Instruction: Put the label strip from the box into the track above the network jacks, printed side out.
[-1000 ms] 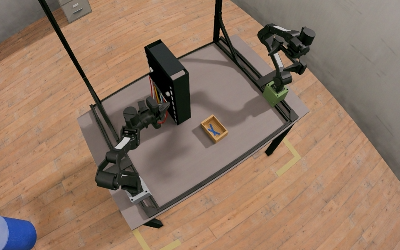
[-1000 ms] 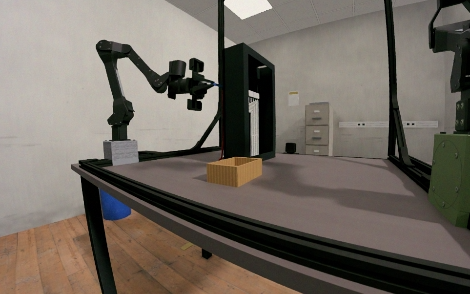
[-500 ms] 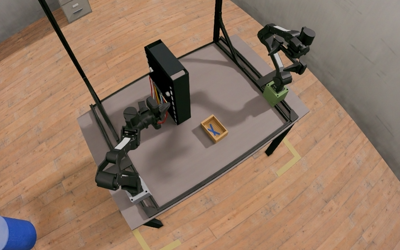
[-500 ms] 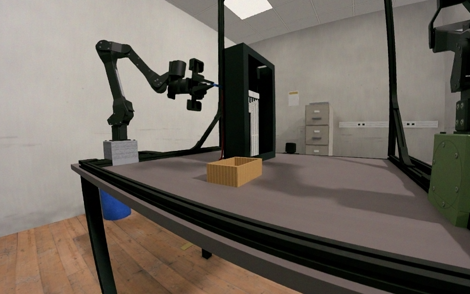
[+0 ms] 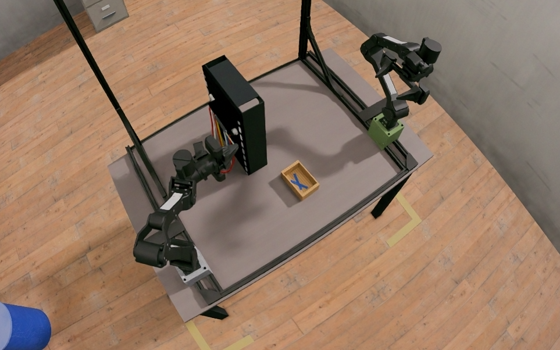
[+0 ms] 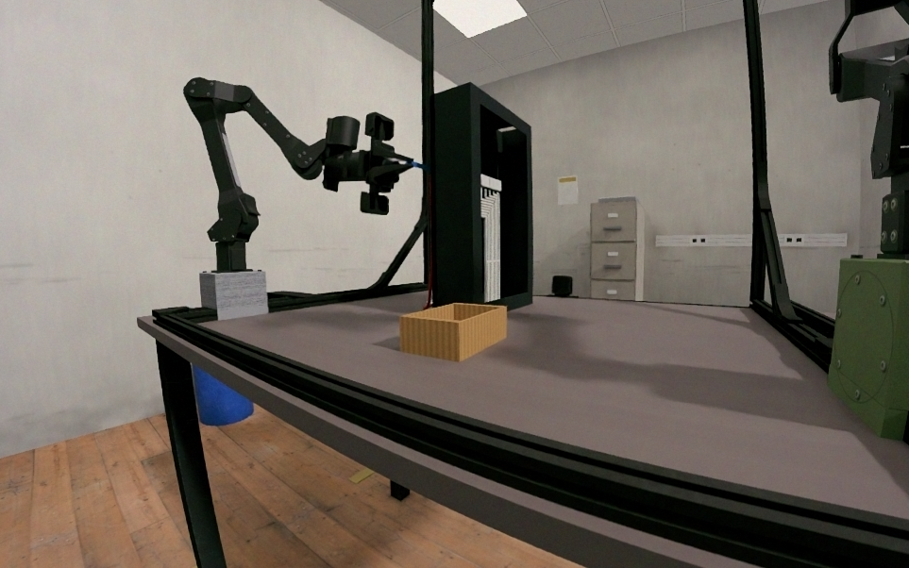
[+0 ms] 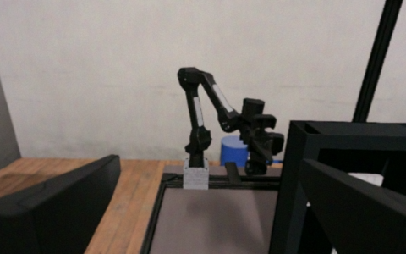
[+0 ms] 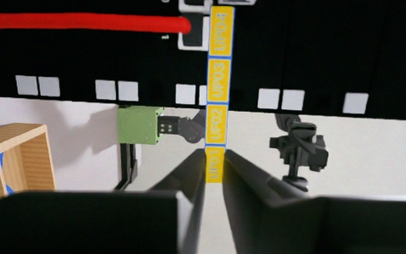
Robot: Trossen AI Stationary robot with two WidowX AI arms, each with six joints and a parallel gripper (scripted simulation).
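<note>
Now: the label strip 30 mm behind my right hand and 30 mm to the left of it. Also, from my right hand: wooden box (120 mm ahead, 200 mm to the left, 270 mm below); black patch panel (140 mm behind, 70 mm to the left, 80 mm below).
</note>
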